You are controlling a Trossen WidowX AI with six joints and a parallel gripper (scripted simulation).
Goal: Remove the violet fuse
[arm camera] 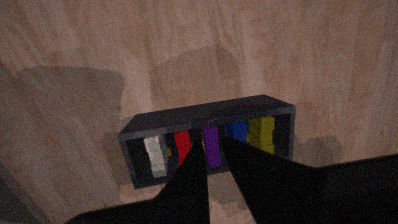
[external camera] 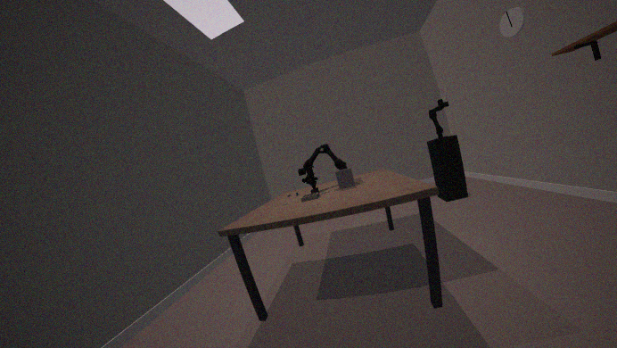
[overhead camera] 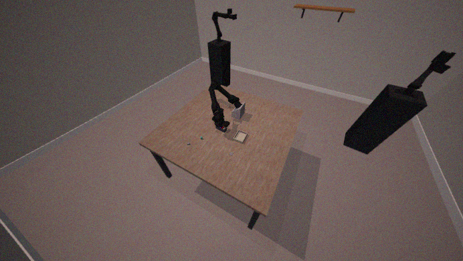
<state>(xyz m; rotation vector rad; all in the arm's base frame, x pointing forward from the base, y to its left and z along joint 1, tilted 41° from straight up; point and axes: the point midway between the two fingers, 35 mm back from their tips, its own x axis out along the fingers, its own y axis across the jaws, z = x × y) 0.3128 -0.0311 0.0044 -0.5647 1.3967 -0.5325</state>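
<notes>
Right now my gripper tip is 23 cm to the right of the grey tray, 3 cm above it and 2 cm past it. Also, from my gripper tip: violet fuse: 1 cm below.
</notes>
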